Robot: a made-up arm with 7 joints. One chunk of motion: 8 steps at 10 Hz.
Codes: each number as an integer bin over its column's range. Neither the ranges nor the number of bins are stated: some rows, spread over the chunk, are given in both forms.
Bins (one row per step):
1: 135 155 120 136 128 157
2: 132 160 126 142 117 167
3: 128 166 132 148 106 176
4: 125 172 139 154 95 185
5: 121 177 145 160 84 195
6: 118 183 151 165 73 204
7: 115 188 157 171 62 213
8: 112 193 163 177 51 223
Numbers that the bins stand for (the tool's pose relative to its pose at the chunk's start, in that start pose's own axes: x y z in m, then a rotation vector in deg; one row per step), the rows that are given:
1: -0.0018 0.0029 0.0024 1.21 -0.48 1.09
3: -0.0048 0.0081 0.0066 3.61 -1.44 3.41
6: -0.0091 0.0161 0.0133 7.01 -2.87 6.82
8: -0.0117 0.0208 0.0175 9.41 -3.82 9.13
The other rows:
2: -0.0031 0.0053 0.0045 2.41 -0.96 2.31
4: -0.0061 0.0109 0.0091 4.81 -1.91 4.50
5: -0.0078 0.0133 0.0112 6.01 -2.39 5.72
7: -0.0104 0.0185 0.0154 8.21 -3.34 7.91

